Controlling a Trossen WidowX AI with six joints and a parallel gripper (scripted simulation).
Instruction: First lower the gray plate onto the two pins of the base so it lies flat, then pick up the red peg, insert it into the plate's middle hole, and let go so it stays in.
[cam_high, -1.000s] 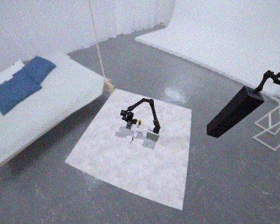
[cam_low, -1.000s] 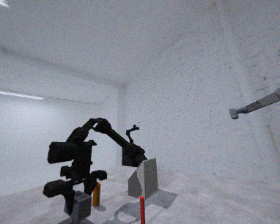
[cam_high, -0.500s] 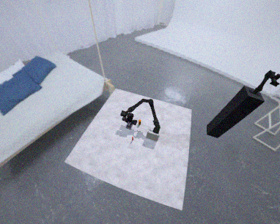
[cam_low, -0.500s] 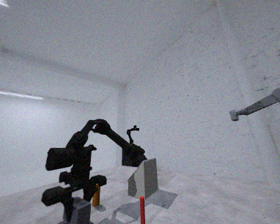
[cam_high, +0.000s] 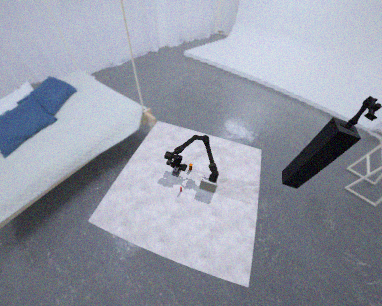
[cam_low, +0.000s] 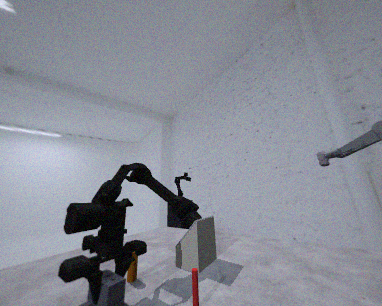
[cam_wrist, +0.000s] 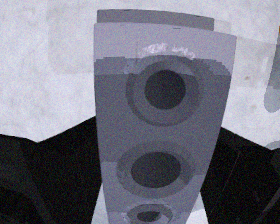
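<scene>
Now: the base 20 mm below my gripper tip. The rest, counted from my gripper tip: red peg (120 mm behind, 180 mm to the left, 20 mm above); orange block (110 mm behind, 70 mm to the right, 20 mm above); gray plate (30 mm above).
</scene>
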